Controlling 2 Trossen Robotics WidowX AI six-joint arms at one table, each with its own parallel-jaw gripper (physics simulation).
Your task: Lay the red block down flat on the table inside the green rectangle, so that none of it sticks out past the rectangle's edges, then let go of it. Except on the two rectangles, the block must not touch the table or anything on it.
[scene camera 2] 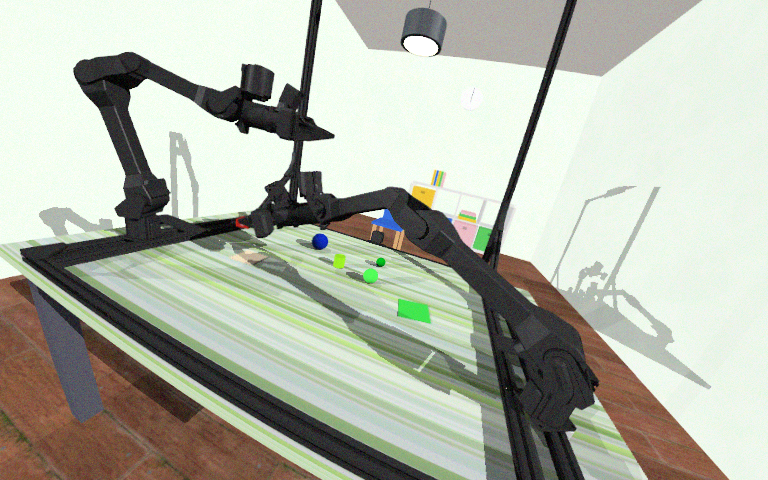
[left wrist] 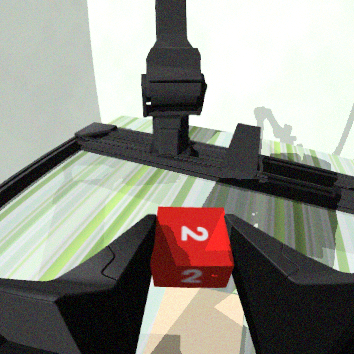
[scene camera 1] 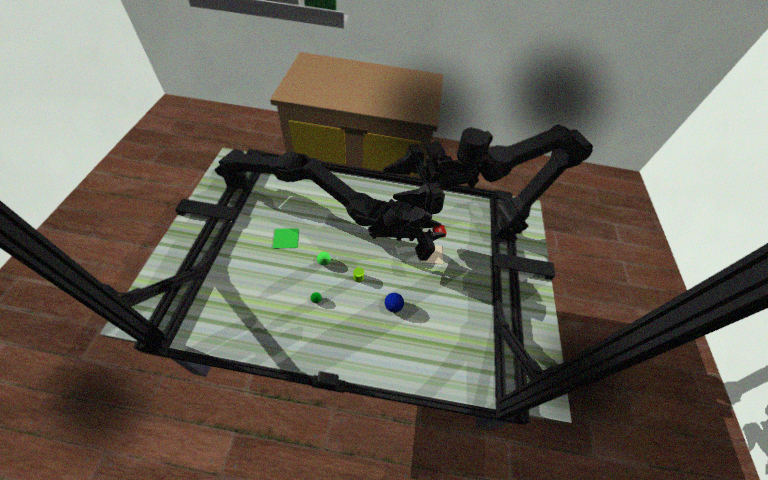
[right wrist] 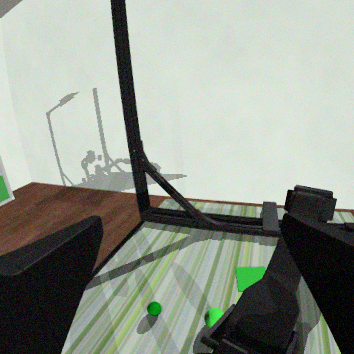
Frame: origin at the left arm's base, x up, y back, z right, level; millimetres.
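Seen in the pictures: left gripper, fingertip midpoint: (scene camera 2: 241,219) (left wrist: 189,222) (scene camera 1: 442,229); right gripper, fingertip midpoint: (scene camera 2: 332,136) (scene camera 1: 388,183) (right wrist: 194,224); left arm's base at its link origin: (scene camera 2: 542,409) (scene camera 1: 236,182); right arm's base at its link origin: (scene camera 2: 143,236) (left wrist: 170,146) (scene camera 1: 504,233).
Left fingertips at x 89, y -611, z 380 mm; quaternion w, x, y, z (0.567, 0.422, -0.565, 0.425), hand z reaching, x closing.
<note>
Pixels of each thing's middle, then the offset from my left fingertips to it. "spot": a spot on its surface instead.
- red block at the middle of its body: (left wrist: 190,245) (scene camera 1: 439,231) dx -6, dy +9, dz +0 mm
- tan rectangle at a spot on its surface: (left wrist: 200,320) (scene camera 2: 247,256) (scene camera 1: 433,254) spot: dx -107, dy +13, dz +15 mm
- green rectangle at a spot on its surface: (scene camera 2: 414,311) (right wrist: 253,277) (scene camera 1: 285,236) spot: dx -107, dy +463, dz -133 mm
- light green ball at the middle of its body: (right wrist: 214,317) (scene camera 2: 370,275) (scene camera 1: 323,258) dx -89, dy +356, dz -18 mm
- yellow-green cylinder at the middle of its body: (scene camera 1: 358,274) (scene camera 2: 339,261) dx -92, dy +262, dz +54 mm
- dark green ball at the middle of its body: (right wrist: 153,308) (scene camera 1: 316,297) (scene camera 2: 380,262) dx -94, dy +393, dz +103 mm
- blue ball at the middle of its body: (scene camera 1: 394,302) (scene camera 2: 320,241) dx -81, dy +182, dz +165 mm
The red block (scene camera 1: 440,230) (scene camera 2: 241,222) (left wrist: 191,240) is held in the air; in the left wrist view its faces carry a white 2. My left gripper (scene camera 1: 434,238) (left wrist: 189,222) is shut on it, one finger at each side. The tan rectangle (scene camera 1: 436,255) (scene camera 2: 248,257) (left wrist: 200,320) lies on the table below the block. The green rectangle (scene camera 1: 286,238) (scene camera 2: 414,311) (right wrist: 248,278) lies flat, far left of the block in scene camera 1. My right gripper (scene camera 1: 391,183) (right wrist: 194,224) is open and empty, high above the table's back part in scene camera 1.
A light green ball (scene camera 1: 323,258) (scene camera 2: 370,275) (right wrist: 214,316) and a yellow-green cylinder (scene camera 1: 358,275) (scene camera 2: 339,260) stand between the rectangles. A dark green ball (scene camera 1: 316,297) (scene camera 2: 380,262) (right wrist: 154,308) and a blue ball (scene camera 1: 394,302) (scene camera 2: 320,241) lie nearer the front in scene camera 1.
</note>
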